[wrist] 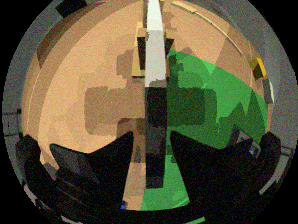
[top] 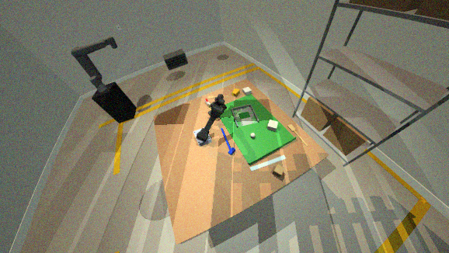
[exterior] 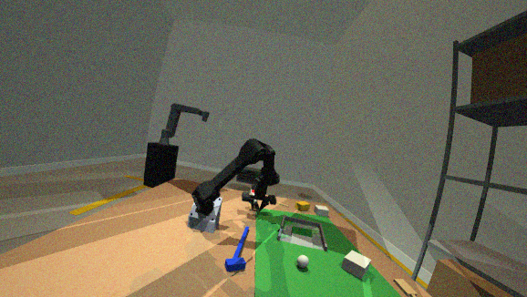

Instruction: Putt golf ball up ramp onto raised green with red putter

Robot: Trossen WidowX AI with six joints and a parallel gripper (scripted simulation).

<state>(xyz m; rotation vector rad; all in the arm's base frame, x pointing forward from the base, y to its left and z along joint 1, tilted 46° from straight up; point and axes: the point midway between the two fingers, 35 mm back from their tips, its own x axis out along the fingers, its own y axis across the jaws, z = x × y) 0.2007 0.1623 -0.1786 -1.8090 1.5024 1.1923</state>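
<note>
Now: gripper tip 320 mm to the left of the blue putter and 20 mm above it. From my gripper tip the other things lie so: white golf ball: 230 mm ahead, 360 mm to the right, 10 mm below; green mat: 280 mm ahead, 200 mm to the right, 30 mm below; yellow block: 290 mm ahead, 270 mm to the left, 10 mm below.
</note>
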